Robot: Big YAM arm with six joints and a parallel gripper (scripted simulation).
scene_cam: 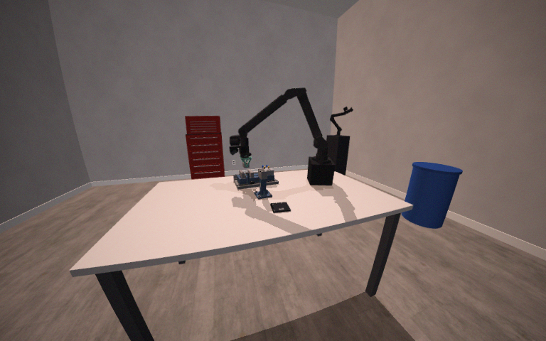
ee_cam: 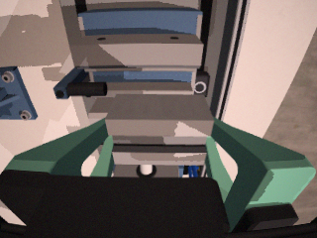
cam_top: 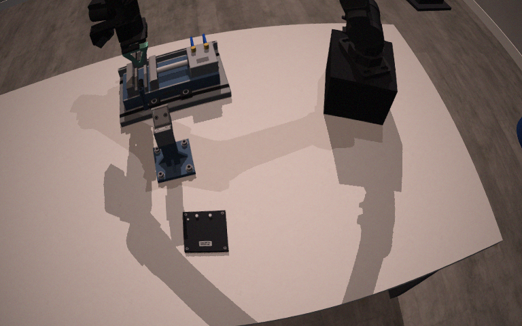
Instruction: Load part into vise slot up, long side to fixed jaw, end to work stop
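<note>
Now: hand 10 mm below the part. From my hand the other things lie so: fixed jaw (60 mm below, 40 mm ahead, 20 mm to the left); then moving jaw (60 mm below, 30 mm behind, 20 mm to the left); then dark short rod (60 mm to the left, 50 mm below, 10 mm ahead).
</note>
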